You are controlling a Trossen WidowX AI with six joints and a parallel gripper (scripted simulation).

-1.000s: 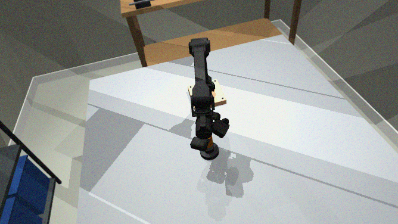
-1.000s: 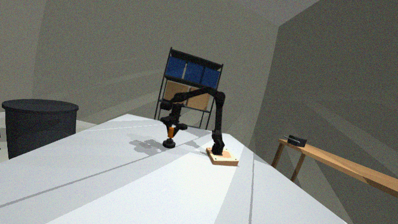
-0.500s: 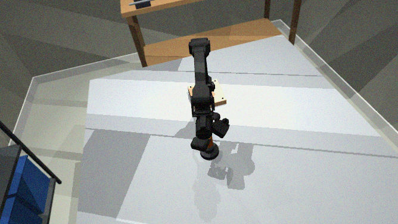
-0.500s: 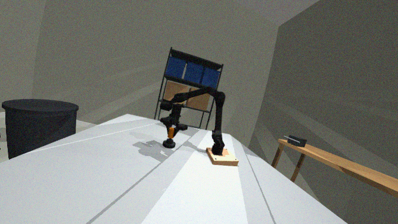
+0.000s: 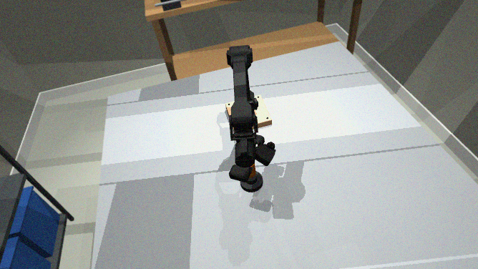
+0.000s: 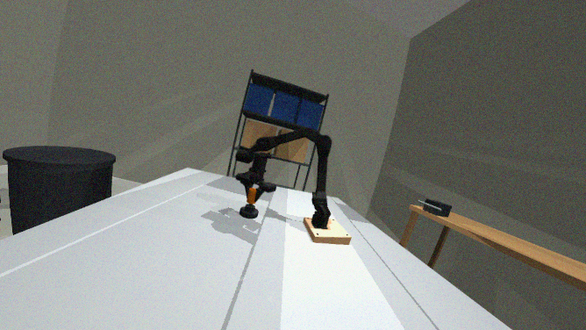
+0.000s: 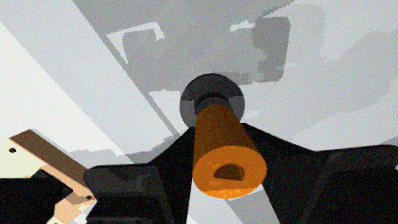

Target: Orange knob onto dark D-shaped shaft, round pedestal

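My gripper tip is now 2 cm below the orange knob. Round my gripper tip: dark round pedestal 4 cm below.
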